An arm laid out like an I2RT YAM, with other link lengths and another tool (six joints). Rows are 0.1 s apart.
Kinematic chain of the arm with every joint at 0, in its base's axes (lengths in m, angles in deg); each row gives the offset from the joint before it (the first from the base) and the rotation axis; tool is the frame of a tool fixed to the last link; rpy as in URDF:
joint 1: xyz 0 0 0.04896 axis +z
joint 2: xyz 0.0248 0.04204 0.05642 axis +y
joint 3: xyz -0.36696 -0.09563 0 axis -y
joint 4: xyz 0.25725 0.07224 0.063 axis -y
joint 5: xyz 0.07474 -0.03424 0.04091 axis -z
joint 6: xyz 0.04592 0 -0.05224 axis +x
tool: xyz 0.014 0.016 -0.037 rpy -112.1 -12.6 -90
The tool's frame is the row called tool.
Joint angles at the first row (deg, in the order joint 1, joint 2, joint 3, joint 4, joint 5, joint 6):
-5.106, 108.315, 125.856, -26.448, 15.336, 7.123
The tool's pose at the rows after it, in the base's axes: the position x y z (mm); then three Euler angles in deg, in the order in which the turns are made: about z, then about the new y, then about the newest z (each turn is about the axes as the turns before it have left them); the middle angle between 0 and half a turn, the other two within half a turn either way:
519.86 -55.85 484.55 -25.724 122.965 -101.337
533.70 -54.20 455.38 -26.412 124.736 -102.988
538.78 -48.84 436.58 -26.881 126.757 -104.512
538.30 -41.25 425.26 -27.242 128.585 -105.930
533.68 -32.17 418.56 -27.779 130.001 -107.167
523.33 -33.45 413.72 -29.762 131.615 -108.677
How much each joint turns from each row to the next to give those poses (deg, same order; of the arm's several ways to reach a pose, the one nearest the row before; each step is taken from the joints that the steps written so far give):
0.440, 2.654, -4.137, 3.990, 1.069, -0.854
0.366, 1.272, -3.791, 3.084, 0.267, -0.604
0.663, 0.630, -2.190, 0.566, 0.327, -0.301
0.862, 0.000, -1.574, -0.499, 0.424, -0.179
1.046, -0.662, -1.762, -0.592, 0.841, 0.012
-0.061, -1.361, -2.292, -1.048, 0.976, 0.067

